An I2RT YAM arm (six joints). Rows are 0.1 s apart.
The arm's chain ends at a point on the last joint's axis. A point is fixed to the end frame.
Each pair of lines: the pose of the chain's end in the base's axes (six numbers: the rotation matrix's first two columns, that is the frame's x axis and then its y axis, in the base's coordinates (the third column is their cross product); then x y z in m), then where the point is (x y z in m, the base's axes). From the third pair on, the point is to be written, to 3 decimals.
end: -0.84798 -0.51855 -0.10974 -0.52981 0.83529 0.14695 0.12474 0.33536 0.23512
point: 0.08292 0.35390 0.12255
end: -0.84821 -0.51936 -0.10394 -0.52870 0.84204 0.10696 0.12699 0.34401 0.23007
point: 0.08706 0.35846 0.11623
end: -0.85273 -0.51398 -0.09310 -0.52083 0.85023 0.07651 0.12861 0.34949 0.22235
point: 0.090 0.361 0.108
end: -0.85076 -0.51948 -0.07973 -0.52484 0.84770 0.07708 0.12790 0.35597 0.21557
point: 0.087 0.366 0.101
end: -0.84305 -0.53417 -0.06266 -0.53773 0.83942 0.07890 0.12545 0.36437 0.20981
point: 0.083 0.373 0.096
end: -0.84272 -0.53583 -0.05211 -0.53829 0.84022 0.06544 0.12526 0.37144 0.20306
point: 0.083 0.378 0.089
